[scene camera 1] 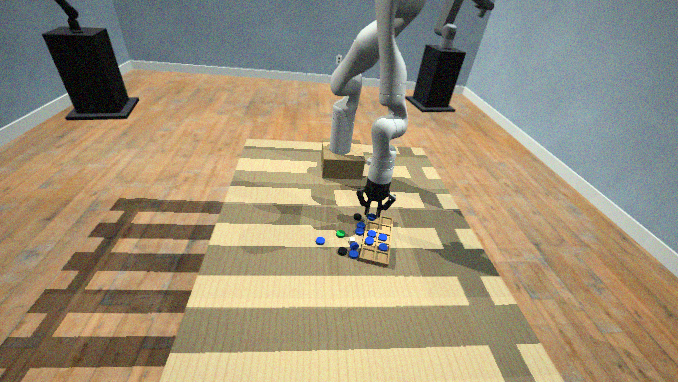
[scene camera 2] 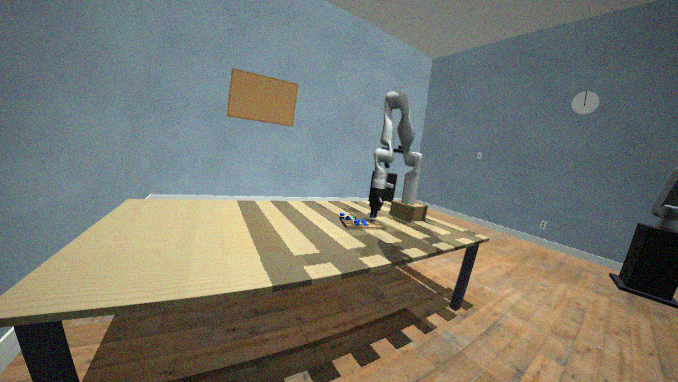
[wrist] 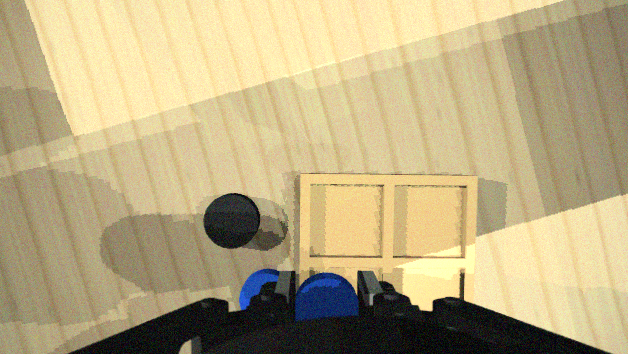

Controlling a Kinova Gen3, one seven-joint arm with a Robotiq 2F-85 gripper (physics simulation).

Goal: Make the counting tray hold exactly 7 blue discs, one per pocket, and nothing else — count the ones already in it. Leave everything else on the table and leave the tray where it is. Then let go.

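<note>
The wooden counting tray [scene camera 1: 375, 263] [scene camera 2: 361, 228] [wrist: 350, 178] lies on the table with several blue discs in its middle pockets, among them one blue disc [scene camera 1: 382, 237]. In the wrist view its two far-end pockets are empty. My gripper [scene camera 1: 372, 215] [scene camera 2: 373, 216] [wrist: 326, 292] is shut on a blue disc [scene camera 1: 371, 217] [wrist: 326, 300], held above the tray's far left part; the gripper body hides what is below. Loose blue discs lie left of the tray, including an upper one [scene camera 1: 360, 226], a lower one [scene camera 1: 353, 254] and one farther left [scene camera 1: 320, 240].
A black disc [scene camera 1: 357, 217] [wrist: 231, 220] lies left of the tray's far end, and another black disc [scene camera 1: 342, 251] lies nearer. A green disc [scene camera 1: 340, 233] and a white cube [scene camera 1: 352, 240] lie left of the tray. The arm's wooden base block [scene camera 1: 343, 166] [scene camera 2: 409, 211] stands behind.
</note>
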